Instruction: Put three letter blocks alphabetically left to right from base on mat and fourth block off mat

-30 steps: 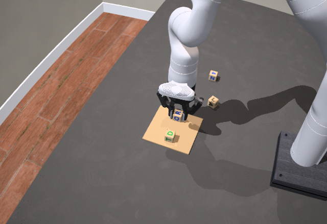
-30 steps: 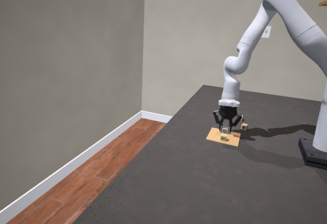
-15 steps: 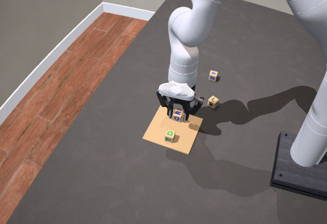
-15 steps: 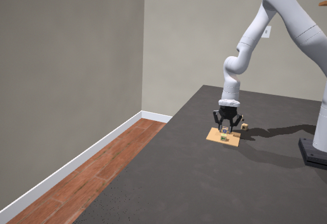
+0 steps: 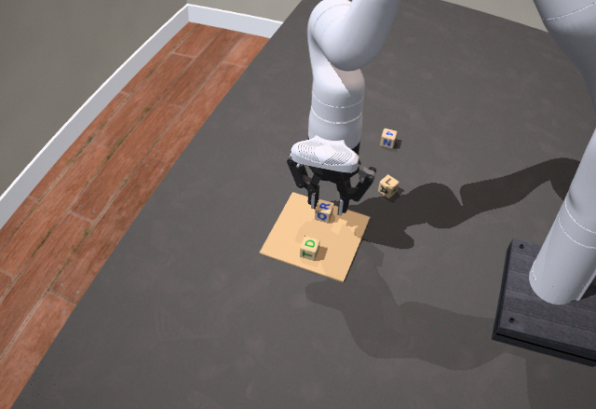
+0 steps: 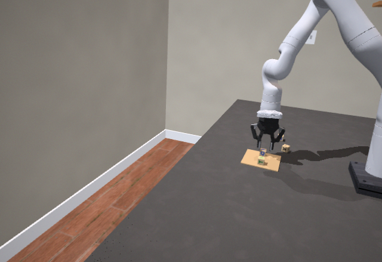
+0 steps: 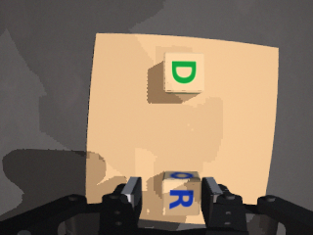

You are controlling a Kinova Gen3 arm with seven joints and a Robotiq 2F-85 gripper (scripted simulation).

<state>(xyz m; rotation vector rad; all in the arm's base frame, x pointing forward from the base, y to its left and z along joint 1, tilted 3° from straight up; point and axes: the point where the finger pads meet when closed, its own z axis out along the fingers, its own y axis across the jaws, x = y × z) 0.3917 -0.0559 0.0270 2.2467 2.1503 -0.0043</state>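
Now: the tan mat 5 cm below my hand, 3 cm to the left of it and 1 cm ahead of it.
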